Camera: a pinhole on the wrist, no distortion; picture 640 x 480 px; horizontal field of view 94.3 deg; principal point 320.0 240.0 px. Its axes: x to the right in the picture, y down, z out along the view. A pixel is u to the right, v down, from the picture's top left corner.
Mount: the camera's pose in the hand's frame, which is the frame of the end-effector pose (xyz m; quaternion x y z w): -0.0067 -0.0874 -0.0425 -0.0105 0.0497 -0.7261 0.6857
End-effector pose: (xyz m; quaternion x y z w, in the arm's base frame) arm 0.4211 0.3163 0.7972 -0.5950 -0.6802 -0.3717 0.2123
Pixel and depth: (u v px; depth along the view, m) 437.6 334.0 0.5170
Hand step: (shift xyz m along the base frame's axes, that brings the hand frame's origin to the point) -0.2888 0.4556 -0.2299
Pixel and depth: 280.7 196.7 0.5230
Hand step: 0.0390 0.3467 -0.3459
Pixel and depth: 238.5 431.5 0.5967
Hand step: 0.0126 0.6835 -0.0098
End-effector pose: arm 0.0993 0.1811 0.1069 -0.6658 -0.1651 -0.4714 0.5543
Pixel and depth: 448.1 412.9 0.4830
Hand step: 0.0786 0.3807 0.4649
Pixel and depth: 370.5 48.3 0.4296
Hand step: -0.0719 0.4943 -0.0808
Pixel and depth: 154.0 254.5 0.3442
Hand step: 0.2245 0.2330 0.0101
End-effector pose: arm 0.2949 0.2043 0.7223 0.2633 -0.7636 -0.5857 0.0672
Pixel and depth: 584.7 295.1 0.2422
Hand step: -0.0108 0.0796 -0.3619
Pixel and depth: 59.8 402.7 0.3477
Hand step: -0.3807 0.1823 0.0332
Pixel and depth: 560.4 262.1 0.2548
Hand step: 0.0003 0.1062 -0.3521
